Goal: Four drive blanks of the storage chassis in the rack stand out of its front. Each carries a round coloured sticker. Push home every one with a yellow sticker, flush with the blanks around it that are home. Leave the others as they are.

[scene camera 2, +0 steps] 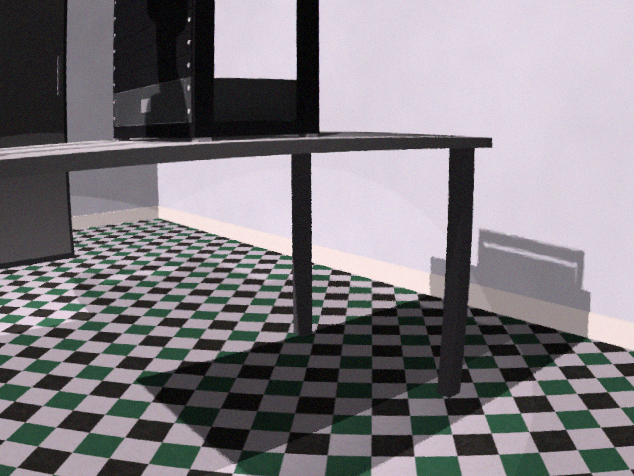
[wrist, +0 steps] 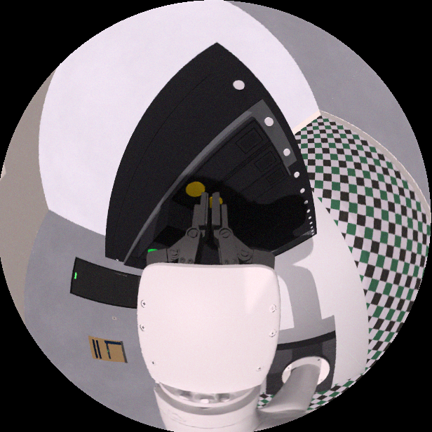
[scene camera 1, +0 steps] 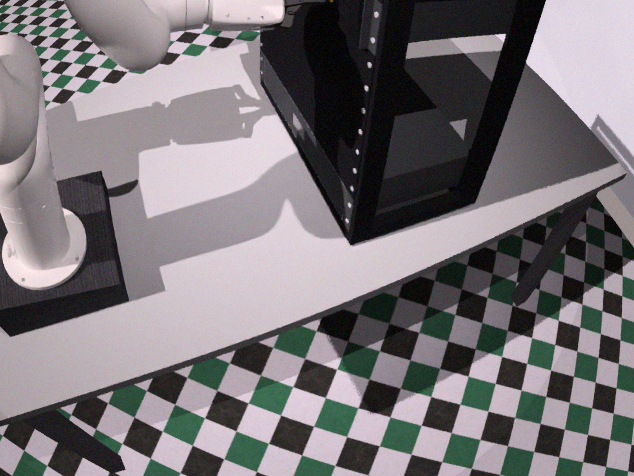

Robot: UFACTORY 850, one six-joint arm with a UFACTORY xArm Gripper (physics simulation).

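Note:
The black rack [scene camera 1: 361,169] [scene camera 2: 203,76] [wrist: 145,150] holds the storage chassis [wrist: 276,134]. In the wrist view one yellow sticker [wrist: 195,189] shows whole, just left of the fingertips. A second yellow sticker [wrist: 217,201] is partly hidden behind them. A green sticker [wrist: 152,251] is partly covered by the gripper's left side. The blue sticker does not show. My gripper [wrist: 210,200] is shut and empty, its tips at the chassis front over the second yellow sticker; contact is hard to tell. A bit of yellow [scene camera 1: 331,1] shows at scene camera 1's top edge. How far each blank stands out is unclear in shadow.
The rack stands on the table [scene camera 1: 230,297] [scene camera 2: 389,143]. A lower unit [scene camera 2: 167,102] fills the rack's bottom. The arm's base stands on a dark block [scene camera 1: 97,225]. A dark cabinet [scene camera 2: 30,71] stands behind at the left. Round white studs line the rack's post.

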